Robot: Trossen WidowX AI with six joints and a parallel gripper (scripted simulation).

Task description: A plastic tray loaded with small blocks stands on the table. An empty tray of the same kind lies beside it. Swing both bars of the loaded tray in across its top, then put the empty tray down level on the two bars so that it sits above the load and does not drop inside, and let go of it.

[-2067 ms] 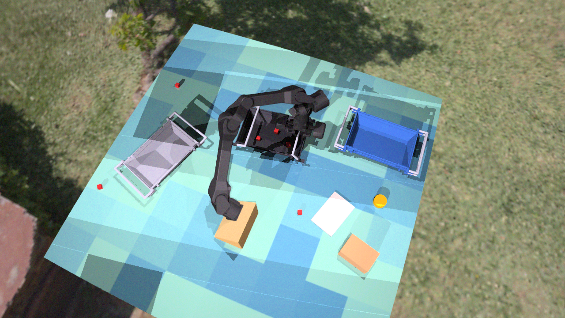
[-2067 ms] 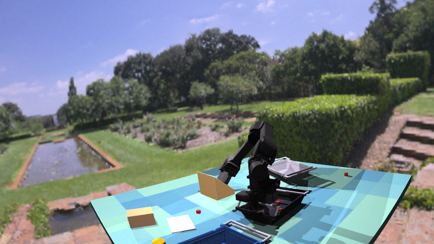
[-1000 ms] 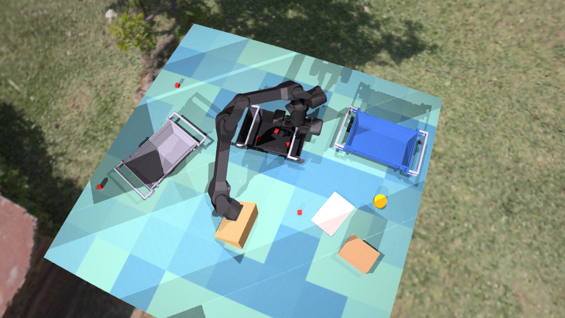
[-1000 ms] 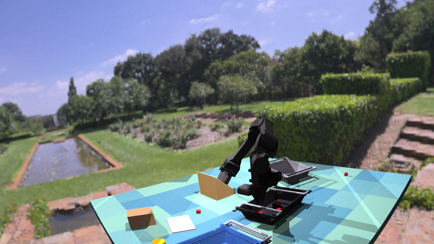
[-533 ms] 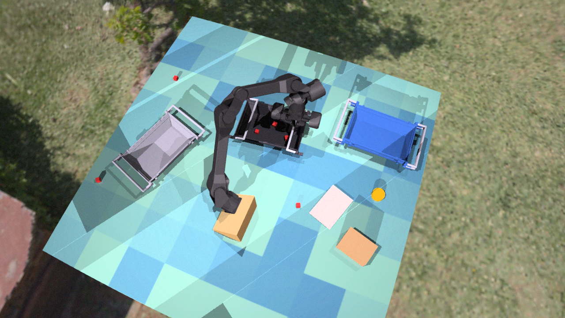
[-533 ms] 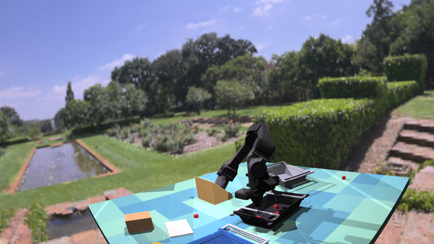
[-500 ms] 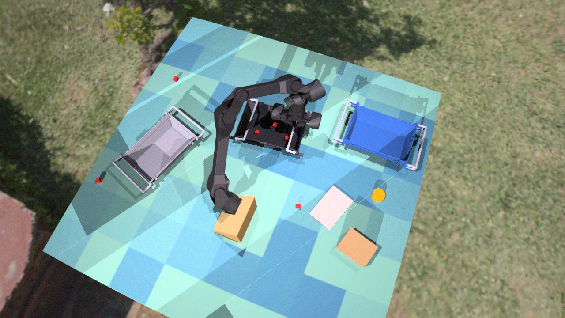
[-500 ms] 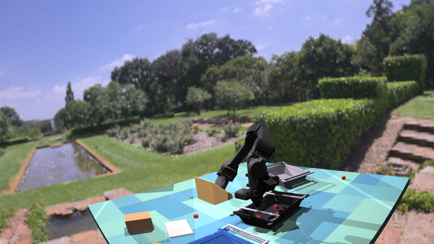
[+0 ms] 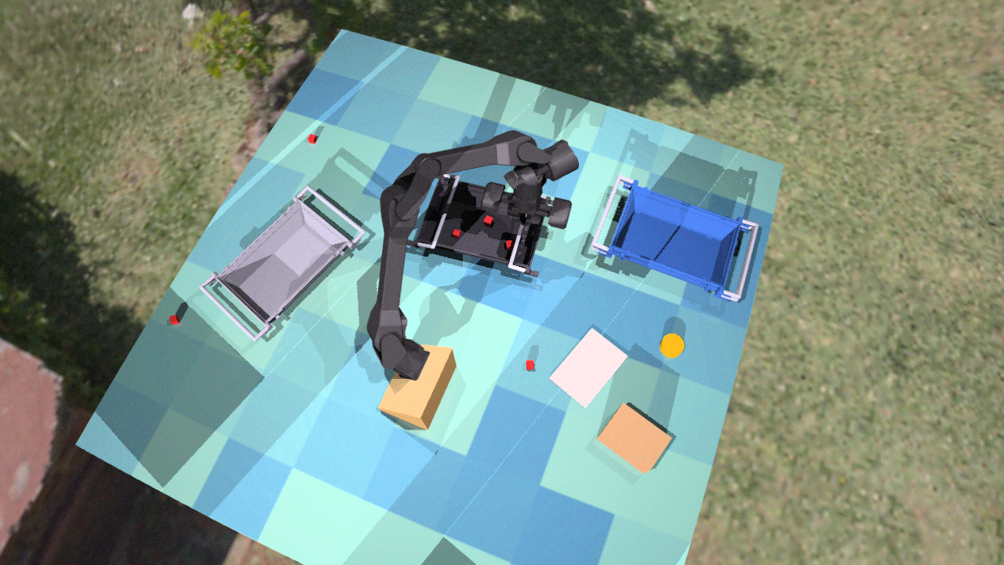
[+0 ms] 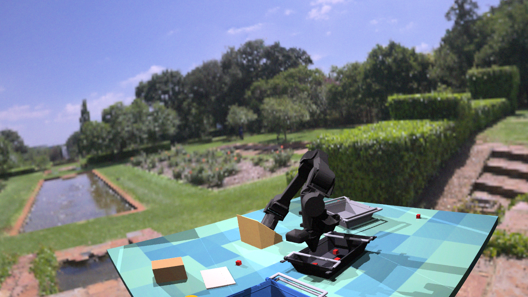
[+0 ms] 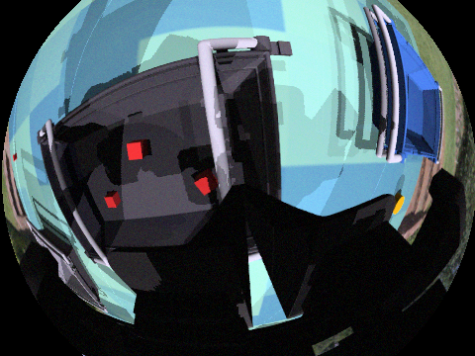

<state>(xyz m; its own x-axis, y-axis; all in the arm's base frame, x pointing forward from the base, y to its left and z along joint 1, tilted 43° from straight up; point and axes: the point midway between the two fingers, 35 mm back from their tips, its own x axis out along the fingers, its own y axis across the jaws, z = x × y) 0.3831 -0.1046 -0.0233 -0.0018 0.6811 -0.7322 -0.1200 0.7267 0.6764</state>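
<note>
Now: gripper tip 48 cm to the right of the grey tray, 28 cm past it and 4 cm above it. The rest, counted from my gripper tip: yellow disc: 40 cm to the right, 12 cm behind, 8 cm below; white flat plate: 24 cm to the right, 23 cm behind, 8 cm below; brown box: 38 cm to the right, 35 cm behind, 6 cm below.
</note>
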